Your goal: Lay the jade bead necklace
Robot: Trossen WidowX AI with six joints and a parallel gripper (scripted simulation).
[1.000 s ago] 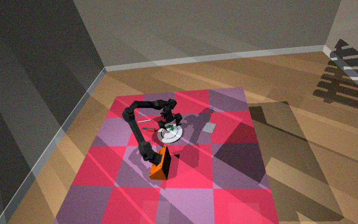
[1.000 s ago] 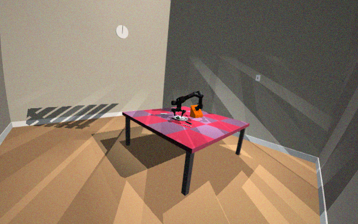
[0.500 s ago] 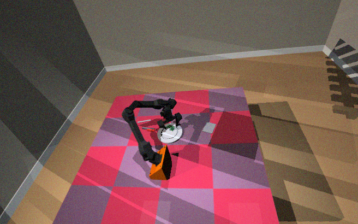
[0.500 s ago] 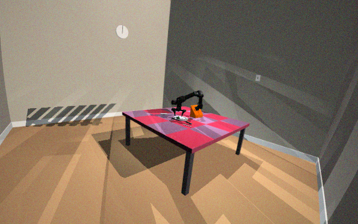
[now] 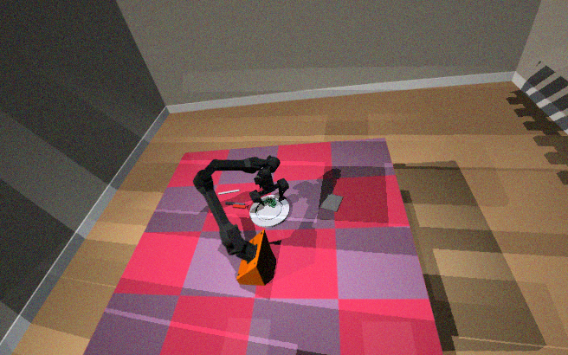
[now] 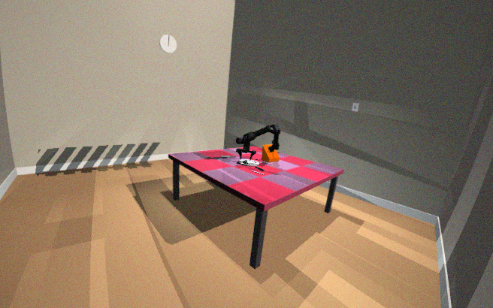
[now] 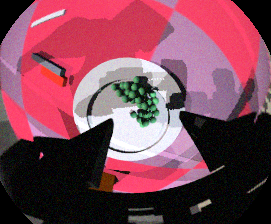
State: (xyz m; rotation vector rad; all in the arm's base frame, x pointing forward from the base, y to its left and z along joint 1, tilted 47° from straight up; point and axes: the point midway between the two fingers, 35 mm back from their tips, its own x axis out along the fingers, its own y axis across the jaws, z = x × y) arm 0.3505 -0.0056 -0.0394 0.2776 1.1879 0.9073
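The round white bead board lies 30 mm behind my gripper tip, 20 mm to the left of it and 20 mm below it. Also, from my gripper tip: red-handled tool 190 mm to the left, 30 mm below, 10 mm ahead; flat grey pad 290 mm to the right, 30 mm below; thin white rod 260 mm to the left, 120 mm ahead, 30 mm below.
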